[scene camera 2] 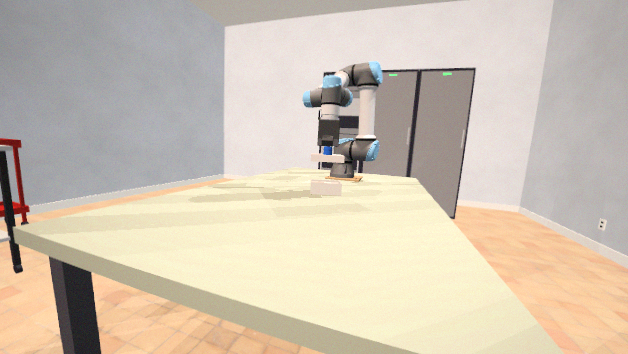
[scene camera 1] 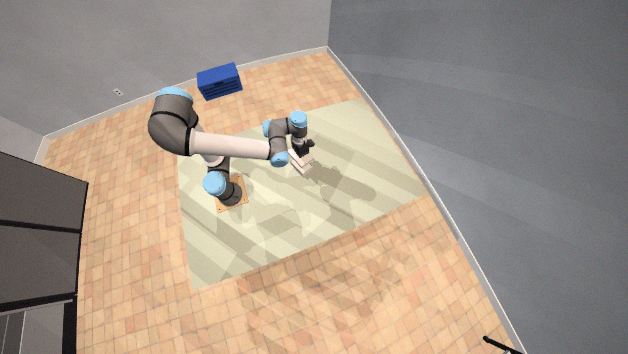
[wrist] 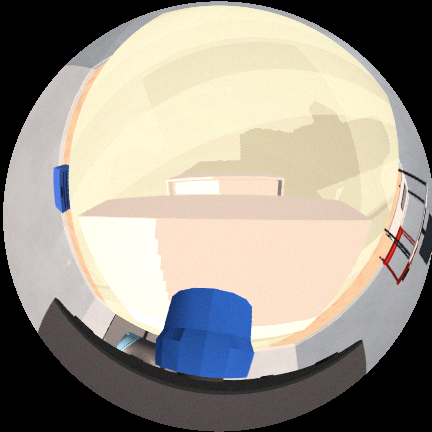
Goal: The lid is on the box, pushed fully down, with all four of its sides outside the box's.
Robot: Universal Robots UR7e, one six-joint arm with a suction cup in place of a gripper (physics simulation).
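Where they show: end effector, tool point: [scene camera 2: 327, 157] [wrist: 213, 290]; arm's base, origin of the base link: [scene camera 2: 341, 176] [scene camera 1: 230, 194].
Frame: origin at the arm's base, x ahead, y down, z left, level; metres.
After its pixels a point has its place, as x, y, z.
The pale lid [scene camera 1: 306, 161] {0.492, -0.150, 0.036} [scene camera 2: 319, 158] {0.526, -0.136, 0.083} [wrist: 260, 260] hangs roughly level from my suction gripper [scene camera 2: 328, 150] [wrist: 207, 312], whose blue cup is against its top. The pale open box [scene camera 2: 326, 189] {0.507, -0.014, 0.113} [wrist: 250, 187] {0.509, -0.031, 0.081} stands on the table [scene camera 1: 215, 250] {-0.121, 0.008, -0.313} [scene camera 2: 300, 260] {1.020, 0.008, 0.286} [wrist: 200, 30] below the lid. In scene camera 2 a clear gap separates them, and they overlap from side to side. In the wrist view the far part of the box's rim and inner wall shows beyond the lid's far edge; the lid hides the rest. The lid's underside is hidden.
The arm's base [scene camera 1: 230, 194] {0.042, -0.107, -0.044} stands on an orange plate on the table. A blue crate [scene camera 1: 220, 82] [wrist: 61, 188] is on the floor by the wall. A red-framed cart [scene camera 2: 18, 175] stands beyond the table, and tall dark cabinets [scene camera 2: 442, 130] stand behind the arm.
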